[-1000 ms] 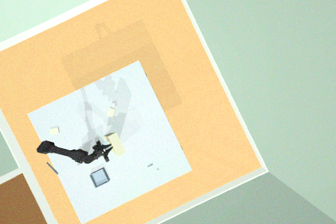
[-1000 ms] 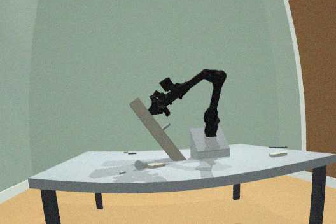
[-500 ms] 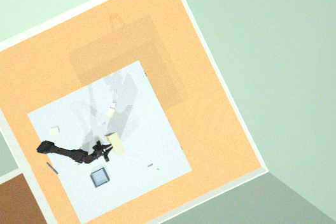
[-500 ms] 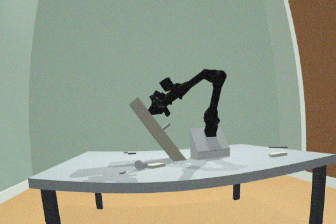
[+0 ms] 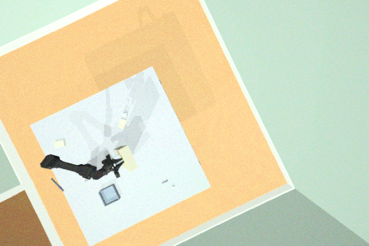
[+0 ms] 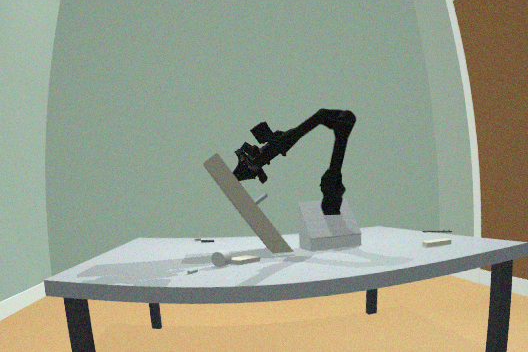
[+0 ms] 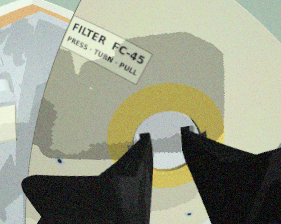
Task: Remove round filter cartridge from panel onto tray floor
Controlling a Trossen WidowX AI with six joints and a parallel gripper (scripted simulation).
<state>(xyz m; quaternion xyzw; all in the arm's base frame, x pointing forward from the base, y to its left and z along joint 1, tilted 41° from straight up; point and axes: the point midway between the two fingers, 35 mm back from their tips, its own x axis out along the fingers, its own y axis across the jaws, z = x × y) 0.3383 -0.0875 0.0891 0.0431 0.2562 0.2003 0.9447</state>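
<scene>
The beige service panel lies 8 cm below my gripper tip and 4 cm behind it. Round my gripper tip: round white filter cartridge 1 cm below, 1 cm ahead; then grey square tray 42 cm behind, 28 cm to the right, 26 cm below.
</scene>
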